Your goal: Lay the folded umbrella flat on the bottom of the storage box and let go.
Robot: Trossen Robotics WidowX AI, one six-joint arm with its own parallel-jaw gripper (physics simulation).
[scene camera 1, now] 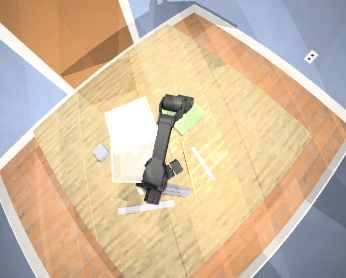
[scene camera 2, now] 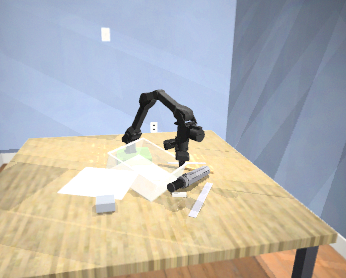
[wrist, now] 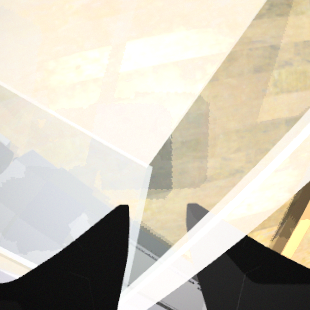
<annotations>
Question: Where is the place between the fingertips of my gripper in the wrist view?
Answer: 157,212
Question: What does my gripper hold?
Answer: A storage box.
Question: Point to a storage box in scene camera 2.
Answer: At 142,166
</annotations>
